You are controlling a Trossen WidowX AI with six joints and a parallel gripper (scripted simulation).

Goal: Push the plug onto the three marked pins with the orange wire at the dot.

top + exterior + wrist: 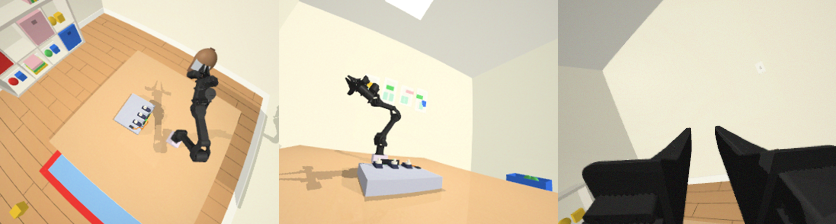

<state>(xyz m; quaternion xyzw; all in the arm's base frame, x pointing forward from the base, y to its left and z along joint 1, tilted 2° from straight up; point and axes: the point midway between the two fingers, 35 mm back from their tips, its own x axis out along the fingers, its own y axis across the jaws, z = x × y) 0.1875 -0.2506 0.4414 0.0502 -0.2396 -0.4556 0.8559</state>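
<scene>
The green band is 8 cm ahead of my gripper tip, 36 cm to the left of it and 43 cm below it. Round my gripper tip: grey printed holder: 24 cm ahead, 37 cm to the left, 48 cm below.
</scene>
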